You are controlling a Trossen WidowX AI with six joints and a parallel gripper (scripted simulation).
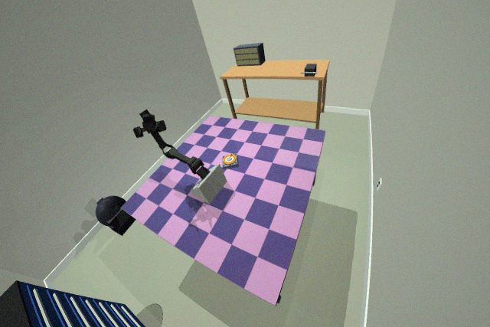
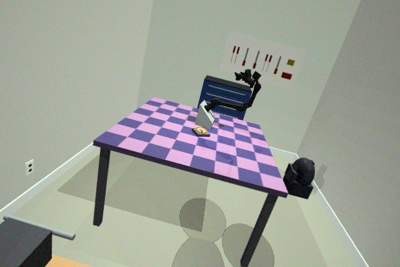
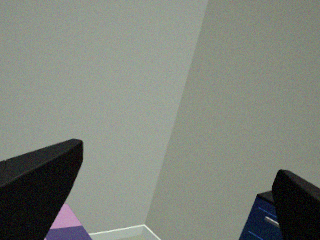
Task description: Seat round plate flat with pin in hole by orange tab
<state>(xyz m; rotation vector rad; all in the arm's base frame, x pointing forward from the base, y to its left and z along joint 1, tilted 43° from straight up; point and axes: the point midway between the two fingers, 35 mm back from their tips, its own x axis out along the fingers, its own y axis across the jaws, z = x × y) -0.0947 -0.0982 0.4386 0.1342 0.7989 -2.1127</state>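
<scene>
My gripper tip is 360 mm short of the base, 180 mm to the left of it and 540 mm above it.
</scene>
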